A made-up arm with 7 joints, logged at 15 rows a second.
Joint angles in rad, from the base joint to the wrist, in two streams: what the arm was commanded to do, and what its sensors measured. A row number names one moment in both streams.
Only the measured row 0 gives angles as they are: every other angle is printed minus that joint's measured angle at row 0.
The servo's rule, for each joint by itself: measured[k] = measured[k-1] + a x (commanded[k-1-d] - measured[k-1]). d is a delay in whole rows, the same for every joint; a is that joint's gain. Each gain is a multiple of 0.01, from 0.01 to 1. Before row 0 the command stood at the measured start. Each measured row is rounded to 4 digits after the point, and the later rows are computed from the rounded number. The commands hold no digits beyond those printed.
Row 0, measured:
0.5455 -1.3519 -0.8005 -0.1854 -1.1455 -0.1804 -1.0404
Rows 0 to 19, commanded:
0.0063 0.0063 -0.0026 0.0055 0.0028 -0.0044 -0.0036
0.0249 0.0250 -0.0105 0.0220 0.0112 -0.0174 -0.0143
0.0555 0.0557 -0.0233 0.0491 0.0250 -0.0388 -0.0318
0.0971 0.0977 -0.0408 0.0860 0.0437 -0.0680 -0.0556
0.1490 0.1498 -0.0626 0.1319 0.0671 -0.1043 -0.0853
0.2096 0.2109 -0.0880 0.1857 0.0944 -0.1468 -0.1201
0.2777 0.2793 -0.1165 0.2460 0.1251 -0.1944 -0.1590
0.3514 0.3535 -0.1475 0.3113 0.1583 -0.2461 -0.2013
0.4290 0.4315 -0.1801 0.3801 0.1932 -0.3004 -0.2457
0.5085 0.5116 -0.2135 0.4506 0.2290 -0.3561 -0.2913
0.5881 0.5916 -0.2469 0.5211 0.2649 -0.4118 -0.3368
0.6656 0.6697 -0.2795 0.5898 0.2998 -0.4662 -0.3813
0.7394 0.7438 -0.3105 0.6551 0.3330 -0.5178 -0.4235
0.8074 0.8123 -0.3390 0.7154 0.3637 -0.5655 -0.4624
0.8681 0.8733 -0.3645 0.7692 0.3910 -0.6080 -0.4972
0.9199 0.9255 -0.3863 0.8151 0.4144 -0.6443 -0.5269
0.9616 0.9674 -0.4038 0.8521 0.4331 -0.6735 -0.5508
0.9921 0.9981 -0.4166 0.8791 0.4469 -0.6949 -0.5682
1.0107 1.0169 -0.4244 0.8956 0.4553 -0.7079 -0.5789
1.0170 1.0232 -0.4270 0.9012 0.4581 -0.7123 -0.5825
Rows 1 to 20, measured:
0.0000 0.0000 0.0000 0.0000 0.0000 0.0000 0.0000
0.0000 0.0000 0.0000 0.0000 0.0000 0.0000 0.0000
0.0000 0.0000 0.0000 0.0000 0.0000 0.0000 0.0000
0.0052 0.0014 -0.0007 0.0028 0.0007 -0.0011 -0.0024
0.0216 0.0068 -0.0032 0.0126 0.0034 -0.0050 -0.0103
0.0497 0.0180 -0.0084 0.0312 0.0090 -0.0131 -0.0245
0.0890 0.0363 -0.0168 0.0591 0.0180 -0.0263 -0.0450
0.1388 0.0624 -0.0287 0.0962 0.0308 -0.0450 -0.0716
0.1976 0.0966 -0.0441 0.1418 0.0473 -0.0694 -0.1036
0.2641 0.1386 -0.0629 0.1949 0.0675 -0.0994 -0.1402
0.3366 0.1880 -0.0849 0.2543 0.0911 -0.1346 -0.1805
0.4133 0.2440 -0.1097 0.3185 0.1176 -0.1744 -0.2235
0.4923 0.3055 -0.1367 0.3859 0.1466 -0.2180 -0.2682
0.5718 0.3713 -0.1654 0.4549 0.1774 -0.2645 -0.3135
0.6497 0.4399 -0.1951 0.5237 0.2092 -0.3129 -0.3582
0.7242 0.5098 -0.2251 0.5907 0.2414 -0.3621 -0.4013
0.7933 0.5794 -0.2547 0.6543 0.2732 -0.4109 -0.4416
0.8554 0.6470 -0.2832 0.7129 0.3038 -0.4582 -0.4783
0.9089 0.7111 -0.3100 0.7650 0.3326 -0.5029 -0.5104
0.9526 0.7700 -0.3344 0.8094 0.3587 -0.5438 -0.5371
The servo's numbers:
d 3
a 0.83 0.23 0.26 0.51 0.26 0.24 0.66

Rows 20 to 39, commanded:
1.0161 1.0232 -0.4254 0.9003 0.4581 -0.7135 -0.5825
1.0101 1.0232 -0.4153 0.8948 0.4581 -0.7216 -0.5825
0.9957 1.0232 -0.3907 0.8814 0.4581 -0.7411 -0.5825
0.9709 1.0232 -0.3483 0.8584 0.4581 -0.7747 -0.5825
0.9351 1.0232 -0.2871 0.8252 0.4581 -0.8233 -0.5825
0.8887 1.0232 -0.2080 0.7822 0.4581 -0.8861 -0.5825
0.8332 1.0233 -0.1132 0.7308 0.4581 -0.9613 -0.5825
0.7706 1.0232 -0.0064 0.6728 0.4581 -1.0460 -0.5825
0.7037 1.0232 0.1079 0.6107 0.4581 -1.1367 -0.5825
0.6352 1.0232 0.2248 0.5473 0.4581 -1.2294 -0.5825
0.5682 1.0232 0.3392 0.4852 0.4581 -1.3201 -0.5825
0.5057 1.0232 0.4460 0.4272 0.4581 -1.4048 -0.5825
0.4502 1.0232 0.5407 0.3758 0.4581 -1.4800 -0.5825
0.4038 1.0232 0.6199 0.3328 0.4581 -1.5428 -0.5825
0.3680 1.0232 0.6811 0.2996 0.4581 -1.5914 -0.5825
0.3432 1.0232 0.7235 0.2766 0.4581 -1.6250 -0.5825
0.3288 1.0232 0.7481 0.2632 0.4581 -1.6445 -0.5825
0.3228 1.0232 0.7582 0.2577 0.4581 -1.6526 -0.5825
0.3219 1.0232 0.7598 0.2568 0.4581 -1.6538 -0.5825
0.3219 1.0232 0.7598 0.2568 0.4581 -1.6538 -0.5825
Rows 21 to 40, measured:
0.9854 0.8225 -0.3558 0.8449 0.3816 -0.5801 -0.5576
1.0064 0.8672 -0.3736 0.8708 0.4008 -0.6108 -0.5717
1.0152 0.9031 -0.3875 0.8863 0.4157 -0.6352 -0.5788
1.0159 0.9307 -0.3974 0.8934 0.4267 -0.6540 -0.5812
1.0111 0.9520 -0.4021 0.8941 0.4349 -0.6702 -0.5821
0.9983 0.9684 -0.3991 0.8876 0.4409 -0.6872 -0.5824
0.9756 0.9810 -0.3859 0.8727 0.4454 -0.7082 -0.5825
0.9420 0.9907 -0.3602 0.8485 0.4487 -0.7358 -0.5825
0.8978 0.9982 -0.3206 0.8147 0.4511 -0.7719 -0.5825
0.8442 1.0040 -0.2667 0.7719 0.4529 -0.8174 -0.5825
0.7831 1.0084 -0.1990 0.7214 0.4543 -0.8723 -0.5825
0.7172 1.0118 -0.1192 0.6649 0.4553 -0.9358 -0.5825
0.6491 1.0144 -0.0298 0.6049 0.4560 -1.0063 -0.5825
0.5820 1.0164 0.0661 0.5439 0.4565 -1.0816 -0.5825
0.5187 1.0180 0.1649 0.4844 0.4569 -1.1592 -0.5825
0.4618 1.0192 0.2626 0.4290 0.4572 -1.2362 -0.5825
0.4137 1.0201 0.3555 0.3799 0.4574 -1.3098 -0.5825
0.3758 1.0208 0.4402 0.3389 0.4576 -1.3774 -0.5825
0.3487 1.0214 0.5139 0.3071 0.4577 -1.4368 -0.5825
0.3322 1.0218 0.5748 0.2847 0.4578 -1.4866 -0.5825

